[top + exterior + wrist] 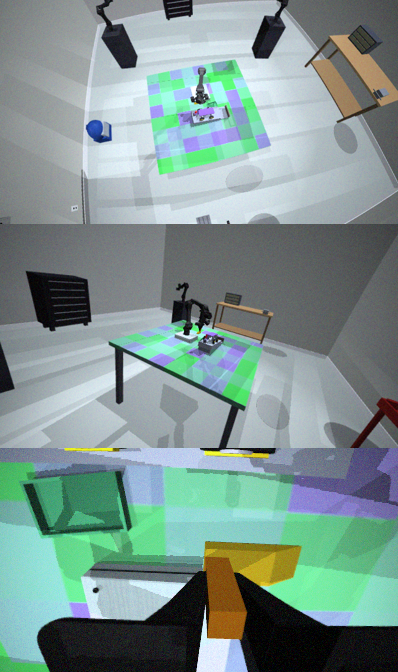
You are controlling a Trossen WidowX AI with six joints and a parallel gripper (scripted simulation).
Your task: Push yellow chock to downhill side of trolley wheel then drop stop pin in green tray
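Now: the stop pin 12 cm ahead of my gripper tip, 5 cm to the right of it and 4 cm below it. From my gripper tip the other things lie so: brown block (33 cm to the left, 14 cm below, 7 cm ahead); purple trolley (12 cm ahead, 6 cm to the left, 6 cm below); yellow chock (2 cm to the right, 1 cm below).
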